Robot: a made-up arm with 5 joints. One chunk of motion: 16 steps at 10 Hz.
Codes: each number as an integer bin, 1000 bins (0 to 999) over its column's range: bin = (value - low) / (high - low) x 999, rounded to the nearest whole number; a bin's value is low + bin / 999 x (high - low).
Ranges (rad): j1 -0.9..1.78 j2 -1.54..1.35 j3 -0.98..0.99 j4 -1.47..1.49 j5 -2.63..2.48
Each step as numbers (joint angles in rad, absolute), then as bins.
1 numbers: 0.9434 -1.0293 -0.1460 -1.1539 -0.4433
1 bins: 687 177 423 107 427
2 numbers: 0.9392 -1.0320 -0.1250 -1.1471 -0.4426
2 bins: 686 176 434 109 428
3 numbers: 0.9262 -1.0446 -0.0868 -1.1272 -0.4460
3 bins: 681 171 453 116 427
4 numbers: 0.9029 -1.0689 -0.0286 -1.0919 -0.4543
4 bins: 672 163 482 128 425
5 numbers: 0.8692 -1.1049 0.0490 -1.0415 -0.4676
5 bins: 659 150 522 145 423
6 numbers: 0.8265 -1.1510 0.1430 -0.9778 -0.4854
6 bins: 644 134 569 166 419
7 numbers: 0.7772 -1.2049 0.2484 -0.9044 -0.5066
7 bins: 625 116 623 191 415
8 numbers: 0.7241 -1.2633 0.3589 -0.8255 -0.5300
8 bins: 605 96 679 218 411
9 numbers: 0.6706 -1.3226 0.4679 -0.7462 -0.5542
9 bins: 585 75 734 244 406
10 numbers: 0.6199 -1.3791 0.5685 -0.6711 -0.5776
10 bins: 567 56 785 270 401
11 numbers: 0.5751 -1.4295 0.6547 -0.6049 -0.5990
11 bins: 550 38 829 292 397
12 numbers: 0.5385 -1.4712 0.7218 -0.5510 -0.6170
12 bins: 536 24 863 310 394
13 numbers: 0.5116 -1.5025 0.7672 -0.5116 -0.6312
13 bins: 526 13 886 323 391
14 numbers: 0.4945 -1.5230 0.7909 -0.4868 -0.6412
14 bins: 520 6 898 332 389
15 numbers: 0.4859 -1.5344 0.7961 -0.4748 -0.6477
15 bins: 517 2 901 336 388
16 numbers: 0.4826 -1.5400 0.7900 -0.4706 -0.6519
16 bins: 515 0 898 337 387
